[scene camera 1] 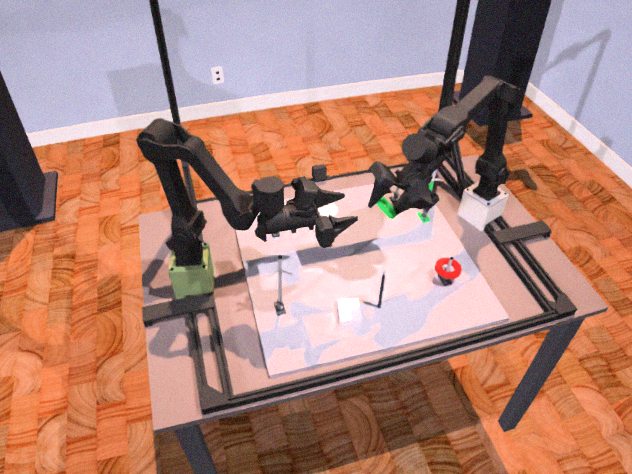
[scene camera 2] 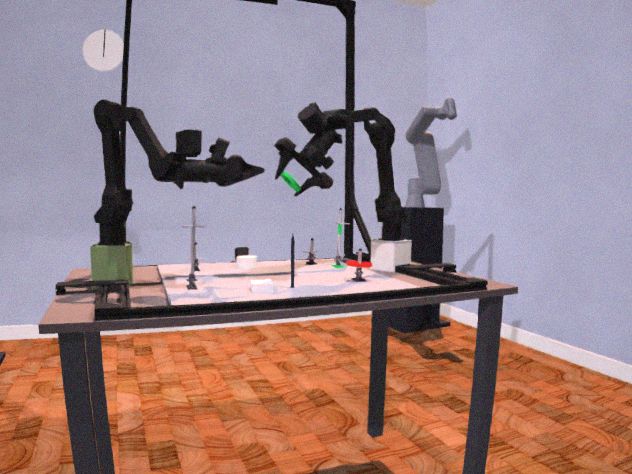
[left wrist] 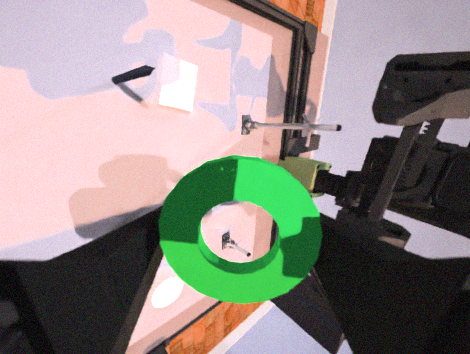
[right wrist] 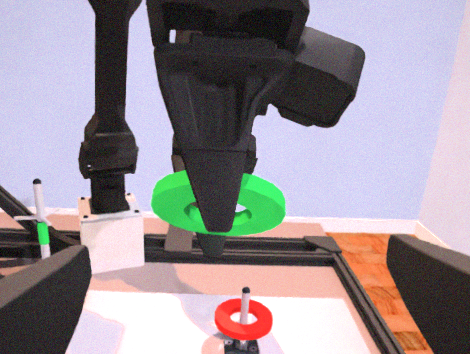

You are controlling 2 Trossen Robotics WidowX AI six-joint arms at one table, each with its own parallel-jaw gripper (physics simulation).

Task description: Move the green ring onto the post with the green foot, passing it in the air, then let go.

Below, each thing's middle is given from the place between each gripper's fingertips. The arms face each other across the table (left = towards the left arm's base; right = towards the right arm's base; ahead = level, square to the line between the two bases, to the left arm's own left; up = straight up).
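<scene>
White block (left wrist: 175, 83), from my right hand: 29 cm below, 8 cm ahead, 2 cm to the right. Green ring (left wrist: 241, 178): 2 cm below my right hand, 9 cm to the left of it.
White block, from my left hand: 80 mm ahead, 100 mm to the right, 250 mm below. My left gripper, in sight: 10 mm to the right of the green ring, 20 mm below it.
</scene>
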